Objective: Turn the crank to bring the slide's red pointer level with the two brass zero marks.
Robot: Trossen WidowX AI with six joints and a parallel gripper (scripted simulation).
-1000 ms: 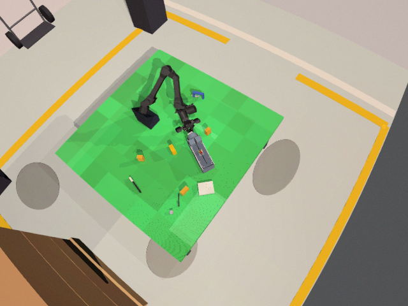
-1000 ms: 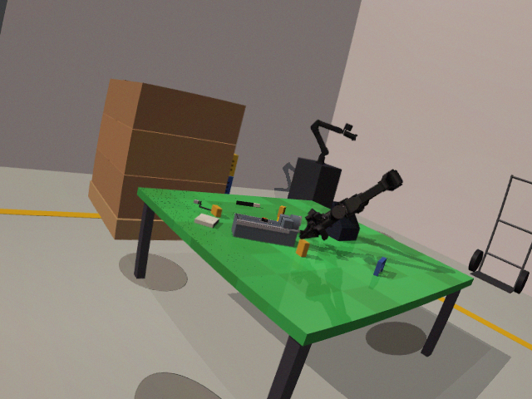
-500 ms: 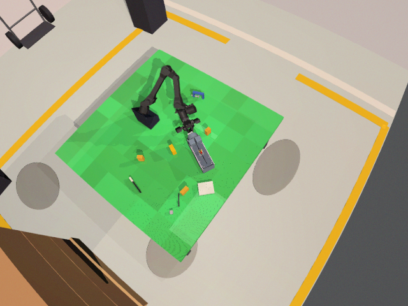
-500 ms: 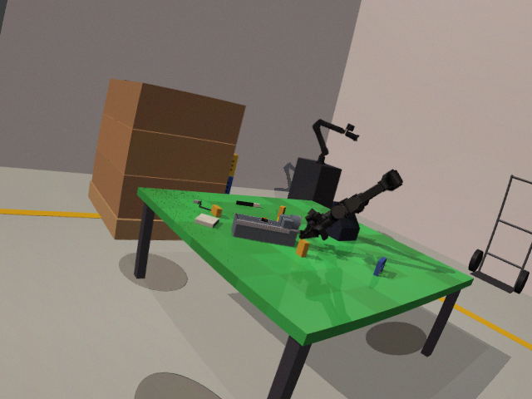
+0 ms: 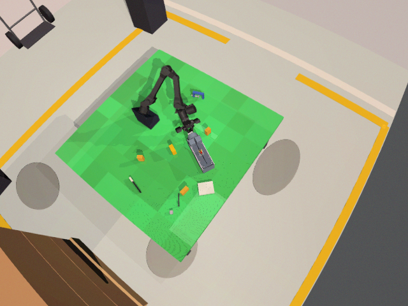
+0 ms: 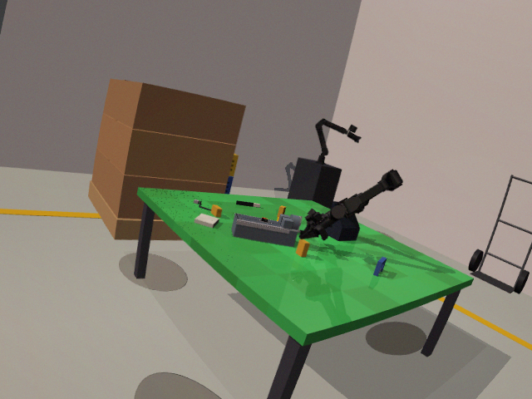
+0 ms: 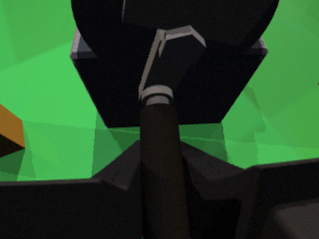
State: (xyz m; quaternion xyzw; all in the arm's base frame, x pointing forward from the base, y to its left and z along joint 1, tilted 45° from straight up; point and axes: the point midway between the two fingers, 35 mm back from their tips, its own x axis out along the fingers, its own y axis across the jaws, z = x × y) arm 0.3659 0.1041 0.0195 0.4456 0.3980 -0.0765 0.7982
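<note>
Right now the dark handle is 20 mm behind my gripper tip, 10 mm to the left of it and 30 mm above it. Round my gripper tip: blue bracket 180 mm behind, 330 mm to the left; then red pointer 150 mm ahead, 90 mm to the right, 50 mm above; then white pad 300 mm ahead, 270 mm to the right, 20 mm below.
</note>
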